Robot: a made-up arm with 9 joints. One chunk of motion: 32 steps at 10 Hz.
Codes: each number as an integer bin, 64 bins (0 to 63) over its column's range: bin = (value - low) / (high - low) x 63, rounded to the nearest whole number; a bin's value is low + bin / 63 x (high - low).
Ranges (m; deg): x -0.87..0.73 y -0.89..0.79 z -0.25..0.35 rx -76..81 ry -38..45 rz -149..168
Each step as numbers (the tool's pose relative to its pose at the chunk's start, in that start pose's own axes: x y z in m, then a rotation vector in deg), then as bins.
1 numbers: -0.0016 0.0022 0.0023 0.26 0.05 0.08
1 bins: 34 33 26 31 29 30
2 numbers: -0.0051 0.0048 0.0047 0.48 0.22 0.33
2 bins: 34 34 27 31 29 30
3 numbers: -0.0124 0.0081 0.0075 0.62 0.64 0.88
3 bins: 34 34 27 31 29 30
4 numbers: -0.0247 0.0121 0.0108 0.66 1.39 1.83
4 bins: 33 34 27 31 30 30
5 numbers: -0.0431 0.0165 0.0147 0.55 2.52 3.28
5 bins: 33 34 28 31 31 30
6 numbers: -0.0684 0.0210 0.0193 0.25 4.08 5.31
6 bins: 32 34 28 31 32 31
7 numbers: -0.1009 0.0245 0.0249 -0.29 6.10 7.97
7 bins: 30 34 29 30 33 31
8 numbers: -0.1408 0.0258 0.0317 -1.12 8.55 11.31
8 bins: 29 34 30 30 35 32
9 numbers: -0.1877 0.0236 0.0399 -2.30 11.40 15.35
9 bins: 27 34 30 30 37 33
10 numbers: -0.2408 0.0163 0.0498 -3.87 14.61 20.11
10 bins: 25 34 31 29 40 34
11 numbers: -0.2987 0.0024 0.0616 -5.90 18.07 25.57
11 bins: 22 33 33 28 43 35
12 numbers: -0.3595 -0.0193 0.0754 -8.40 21.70 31.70
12 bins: 20 33 34 27 45 36
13 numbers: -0.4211 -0.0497 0.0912 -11.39 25.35 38.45
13 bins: 18 32 36 26 48 37
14 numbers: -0.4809 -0.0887 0.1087 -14.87 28.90 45.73
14 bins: 15 30 38 25 51 39
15 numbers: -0.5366 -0.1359 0.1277 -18.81 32.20 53.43
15 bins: 13 28 40 23 53 40
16 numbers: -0.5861 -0.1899 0.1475 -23.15 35.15 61.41
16 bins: 11 26 42 21 56 42
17 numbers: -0.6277 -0.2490 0.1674 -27.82 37.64 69.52
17 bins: 10 24 44 19 57 43
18 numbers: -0.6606 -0.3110 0.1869 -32.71 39.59 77.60
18 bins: 8 22 46 17 59 45
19 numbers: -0.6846 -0.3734 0.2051 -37.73 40.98 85.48
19 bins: 7 19 48 15 60 47
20 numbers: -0.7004 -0.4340 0.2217 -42.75 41.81 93.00
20 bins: 7 17 50 13 61 48
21 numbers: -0.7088 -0.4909 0.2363 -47.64 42.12 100.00
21 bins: 6 15 51 11 61 49
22 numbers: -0.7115 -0.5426 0.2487 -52.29 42.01 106.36
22 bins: 6 13 52 10 61 51
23 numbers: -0.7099 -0.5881 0.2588 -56.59 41.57 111.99
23 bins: 6 11 53 8 60 52
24 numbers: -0.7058 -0.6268 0.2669 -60.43 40.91 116.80
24 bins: 6 10 54 6 60 53
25 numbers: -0.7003 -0.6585 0.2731 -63.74 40.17 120.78
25 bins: 7 9 55 5 59 54
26 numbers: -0.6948 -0.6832 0.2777 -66.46 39.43 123.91
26 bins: 7 8 55 4 59 54
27 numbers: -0.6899 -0.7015 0.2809 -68.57 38.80 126.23
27 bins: 7 7 56 3 58 55
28 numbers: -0.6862 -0.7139 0.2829 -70.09 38.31 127.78
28 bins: 7 7 56 2 58 55
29 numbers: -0.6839 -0.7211 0.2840 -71.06 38.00 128.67
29 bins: 7 6 56 2 58 55
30 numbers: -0.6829 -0.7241 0.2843 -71.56 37.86 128.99
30 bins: 7 6 56 2 58 55
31 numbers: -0.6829 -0.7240 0.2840 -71.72 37.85 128.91
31 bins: 7 6 56 2 58 55
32 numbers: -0.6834 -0.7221 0.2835 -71.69 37.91 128.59
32 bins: 7 6 56 2 58 55
